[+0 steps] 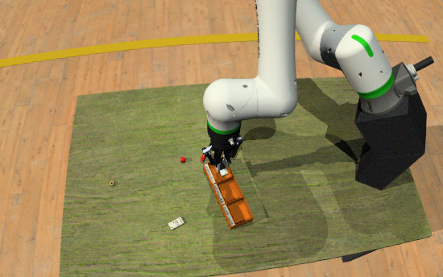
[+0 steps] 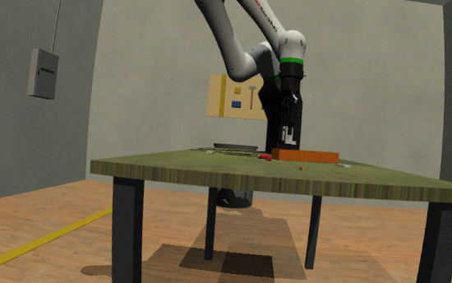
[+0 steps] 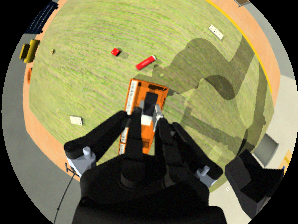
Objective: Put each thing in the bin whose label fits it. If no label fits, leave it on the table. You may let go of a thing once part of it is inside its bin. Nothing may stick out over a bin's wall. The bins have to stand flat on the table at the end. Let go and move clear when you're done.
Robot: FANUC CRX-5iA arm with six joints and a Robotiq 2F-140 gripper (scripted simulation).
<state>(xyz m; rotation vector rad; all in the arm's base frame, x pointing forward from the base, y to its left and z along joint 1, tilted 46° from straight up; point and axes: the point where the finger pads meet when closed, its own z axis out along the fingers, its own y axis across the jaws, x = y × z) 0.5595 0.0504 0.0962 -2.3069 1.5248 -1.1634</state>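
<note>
My hand is 90 mm above the red cylinder, 80 mm to the left of it and 50 mm short of it. Round my hand: orange bin: 80 mm to the left, 80 mm below, 10 mm behind; black-and-white block: 30 mm below, 10 mm to the left; small red cube: 130 mm ahead, 90 mm below, 80 mm to the right.
</note>
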